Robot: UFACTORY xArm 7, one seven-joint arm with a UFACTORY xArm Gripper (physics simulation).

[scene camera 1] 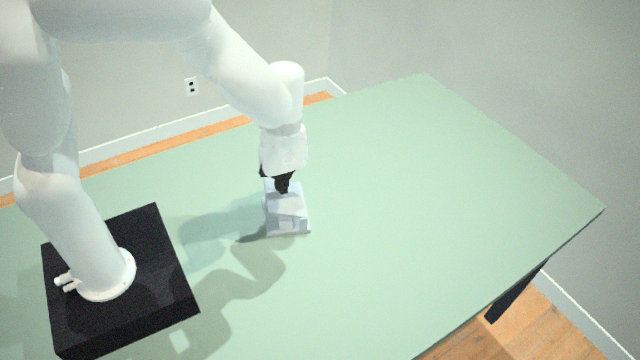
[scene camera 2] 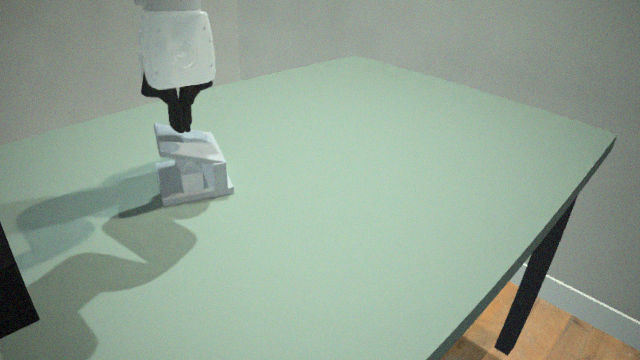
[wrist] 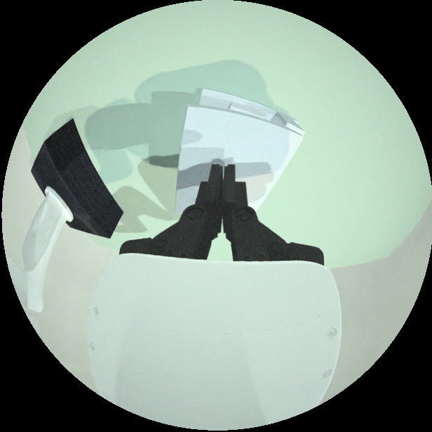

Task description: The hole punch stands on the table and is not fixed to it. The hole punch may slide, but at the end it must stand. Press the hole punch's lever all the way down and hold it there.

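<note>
The light grey-blue hole punch stands upright on the pale green table. Its wide lever is up and slanted, with a gap between it and the body in the scene camera 2 view. My gripper is shut and empty, fingers pointing down. Its fingertips are at or just above the lever's top near the raised far edge. I cannot tell whether they touch it. The fingers hide a small part of the lever.
The arm's base stands on a black block to the left of the hole punch. The table's right edge drops to a wooden floor, and a dark table leg stands below.
</note>
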